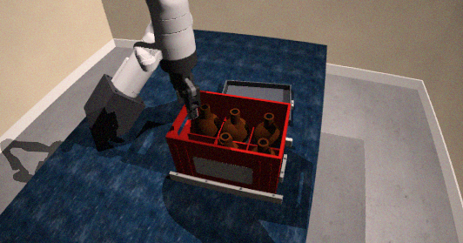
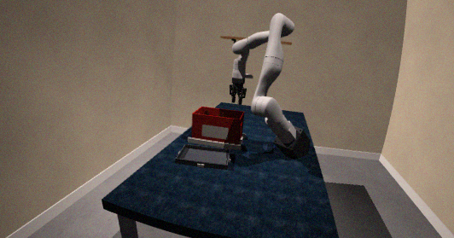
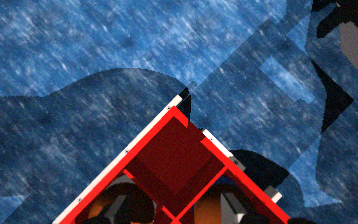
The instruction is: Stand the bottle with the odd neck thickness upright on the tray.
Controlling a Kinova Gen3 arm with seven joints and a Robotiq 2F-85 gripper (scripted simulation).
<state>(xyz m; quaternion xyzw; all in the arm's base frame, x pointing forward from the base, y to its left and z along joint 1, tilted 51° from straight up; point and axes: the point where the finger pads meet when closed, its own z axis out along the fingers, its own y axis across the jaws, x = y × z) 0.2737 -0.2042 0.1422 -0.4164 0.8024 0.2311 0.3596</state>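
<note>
Now: the crate 70 mm ahead of my hand, 70 mm to the left of it and 160 mm below it. From my hand the other things lie so: grey tray: 20 mm behind, 330 mm to the left, 230 mm below.
</note>
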